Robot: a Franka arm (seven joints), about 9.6 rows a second.
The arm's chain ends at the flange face. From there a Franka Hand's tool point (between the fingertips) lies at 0.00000 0.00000 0.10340 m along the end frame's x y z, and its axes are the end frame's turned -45 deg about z.
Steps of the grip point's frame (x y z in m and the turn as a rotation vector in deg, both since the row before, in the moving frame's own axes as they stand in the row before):
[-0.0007 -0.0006 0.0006 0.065 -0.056 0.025]
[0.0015 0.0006 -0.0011 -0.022 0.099 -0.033]
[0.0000 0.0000 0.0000 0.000 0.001 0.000]
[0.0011 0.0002 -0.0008 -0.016 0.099 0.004]
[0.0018 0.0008 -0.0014 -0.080 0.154 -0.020]
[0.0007 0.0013 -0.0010 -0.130 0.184 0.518]
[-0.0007 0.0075 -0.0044 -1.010 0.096 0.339]
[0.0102 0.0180 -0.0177 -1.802 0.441 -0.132]
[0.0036 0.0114 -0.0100 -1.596 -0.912 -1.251]
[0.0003 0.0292 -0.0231 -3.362 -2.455 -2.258]
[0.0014 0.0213 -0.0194 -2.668 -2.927 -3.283]
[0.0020 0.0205 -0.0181 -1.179 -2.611 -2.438]
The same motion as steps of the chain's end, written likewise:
[-0.0008 0.0001 0.0006 0.006 -0.086 0.025]
[0.0013 -0.0005 -0.0011 0.054 0.086 -0.033]
[0.0000 0.0000 0.0000 0.001 0.001 0.000]
[0.0008 -0.0005 -0.0008 0.059 0.081 0.004]
[0.0015 -0.0006 -0.0014 0.052 0.165 -0.020]
[0.0010 0.0005 -0.0010 0.038 0.222 0.518]
[0.0034 0.0046 -0.0044 -0.646 0.782 0.339]
[0.0171 0.0038 -0.0176 -0.962 1.586 -0.132]
[0.0097 0.0023 -0.0099 -1.773 0.484 -1.251]
[0.0196 0.0130 -0.0228 -4.113 0.641 -2.258]
[0.0162 0.0069 -0.0192 -3.956 -0.183 -3.283]
[0.0176 0.0082 -0.0180 -2.680 -1.013 -2.438]

